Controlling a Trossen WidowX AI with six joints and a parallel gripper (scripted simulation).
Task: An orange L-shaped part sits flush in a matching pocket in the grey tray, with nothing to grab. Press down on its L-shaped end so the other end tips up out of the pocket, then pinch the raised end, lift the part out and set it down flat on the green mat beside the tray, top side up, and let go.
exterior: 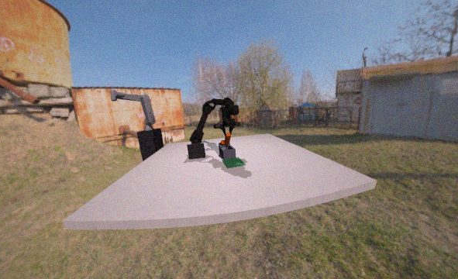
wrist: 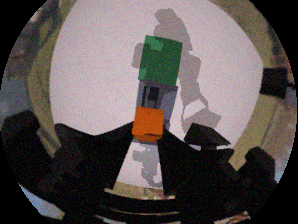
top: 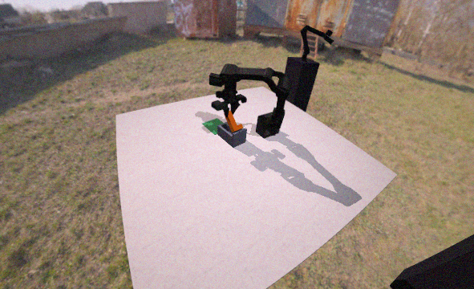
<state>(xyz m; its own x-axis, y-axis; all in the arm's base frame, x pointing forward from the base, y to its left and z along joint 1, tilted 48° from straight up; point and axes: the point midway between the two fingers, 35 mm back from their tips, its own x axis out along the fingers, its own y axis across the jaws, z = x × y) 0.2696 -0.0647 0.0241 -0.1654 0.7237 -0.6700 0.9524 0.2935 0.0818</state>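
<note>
Right now my gripper tip is 16 cm above the green mat, 14 cm to the left of it and 2 cm short of it. The rest, counted from my gripper tip: orange L-shaped part: 3 cm to the left, 3 cm below, 2 cm behind.
</note>
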